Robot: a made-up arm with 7 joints.
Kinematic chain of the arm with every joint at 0, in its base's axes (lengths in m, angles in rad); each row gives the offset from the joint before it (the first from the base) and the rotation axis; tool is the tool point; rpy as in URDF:
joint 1: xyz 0 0 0.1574 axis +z
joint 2: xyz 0 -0.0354 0.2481 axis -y
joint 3: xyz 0 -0.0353 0.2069 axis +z
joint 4: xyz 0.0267 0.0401 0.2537 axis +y
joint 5: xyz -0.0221 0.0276 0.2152 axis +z
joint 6: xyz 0 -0.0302 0.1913 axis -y
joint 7: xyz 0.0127 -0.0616 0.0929 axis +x
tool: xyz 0 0 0 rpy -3.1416 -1.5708 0
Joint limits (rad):
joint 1: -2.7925..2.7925
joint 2: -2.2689..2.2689
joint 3: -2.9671..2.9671
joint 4: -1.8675..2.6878
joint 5: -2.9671..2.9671
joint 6: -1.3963..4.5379
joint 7: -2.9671..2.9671
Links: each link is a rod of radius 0.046 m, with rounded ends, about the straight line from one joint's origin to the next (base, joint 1, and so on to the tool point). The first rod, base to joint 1, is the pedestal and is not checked.
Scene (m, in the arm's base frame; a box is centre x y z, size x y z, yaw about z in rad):
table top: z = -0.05
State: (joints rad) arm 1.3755 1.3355 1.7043 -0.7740 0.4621 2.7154 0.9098
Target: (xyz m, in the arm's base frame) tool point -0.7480 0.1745 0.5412
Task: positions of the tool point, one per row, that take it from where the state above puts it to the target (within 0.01 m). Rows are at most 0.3 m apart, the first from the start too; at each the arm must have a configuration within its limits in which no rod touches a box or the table.
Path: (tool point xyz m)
1: -0.0848 -0.7162 0.6205
2: -0.3248 -0.6615 0.6104
3: -0.5346 -0.5256 0.5972
4: -0.6869 -0.3236 0.5811
5: -0.7612 -0.0802 0.5623
6: -0.7480 0.1745 0.5412

